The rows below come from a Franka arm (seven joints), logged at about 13 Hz.
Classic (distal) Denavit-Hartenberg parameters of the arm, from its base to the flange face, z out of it. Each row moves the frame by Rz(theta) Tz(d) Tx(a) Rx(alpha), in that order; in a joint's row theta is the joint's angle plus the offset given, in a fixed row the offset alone. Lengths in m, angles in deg.
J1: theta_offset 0  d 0.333  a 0  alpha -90
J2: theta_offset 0  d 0  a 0  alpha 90
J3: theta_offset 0  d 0.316  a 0.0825  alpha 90
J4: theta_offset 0  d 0  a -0.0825  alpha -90
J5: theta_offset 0  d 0.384  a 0  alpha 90
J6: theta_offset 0  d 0  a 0.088  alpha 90
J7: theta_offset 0  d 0.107  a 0  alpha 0
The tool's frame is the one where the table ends.
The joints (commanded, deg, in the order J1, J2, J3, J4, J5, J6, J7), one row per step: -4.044 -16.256 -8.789 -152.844 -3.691 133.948 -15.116; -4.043 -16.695 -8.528 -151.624 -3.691 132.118 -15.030; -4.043 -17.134 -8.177 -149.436 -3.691 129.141 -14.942; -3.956 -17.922 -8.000 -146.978 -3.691 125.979 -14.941; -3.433 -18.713 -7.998 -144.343 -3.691 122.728 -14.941; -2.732 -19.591 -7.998 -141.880 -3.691 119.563 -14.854; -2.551 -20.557 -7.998 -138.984 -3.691 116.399 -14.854; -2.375 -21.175 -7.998 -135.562 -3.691 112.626 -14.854; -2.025 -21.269 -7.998 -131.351 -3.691 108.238 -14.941; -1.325 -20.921 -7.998 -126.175 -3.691 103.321 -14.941; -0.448 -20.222 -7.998 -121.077 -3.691 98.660 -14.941
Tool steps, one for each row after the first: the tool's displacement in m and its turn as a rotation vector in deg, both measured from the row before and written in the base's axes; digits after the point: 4 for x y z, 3 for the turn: 0.0037 0.0004 0.0092 -0.061 0.181 0.109; 0.0064 0.0001 0.0148 -0.103 0.368 0.143; 0.0064 -0.0006 0.0194 -0.096 -0.067 0.131; 0.0064 0.0014 0.0211 -0.056 -0.160 0.386; 0.0047 0.0031 0.0210 -0.034 -0.165 0.477; 0.0042 -0.0009 0.0255 -0.099 -0.681 0.018; 0.0038 -0.0011 0.0267 -0.073 -0.250 -0.024; 0.0047 -0.0002 0.0288 -0.076 0.103 0.185; 0.0057 0.0022 0.0330 -0.126 0.113 0.386; 0.0049 0.0041 0.0302 -0.120 0.282 0.564
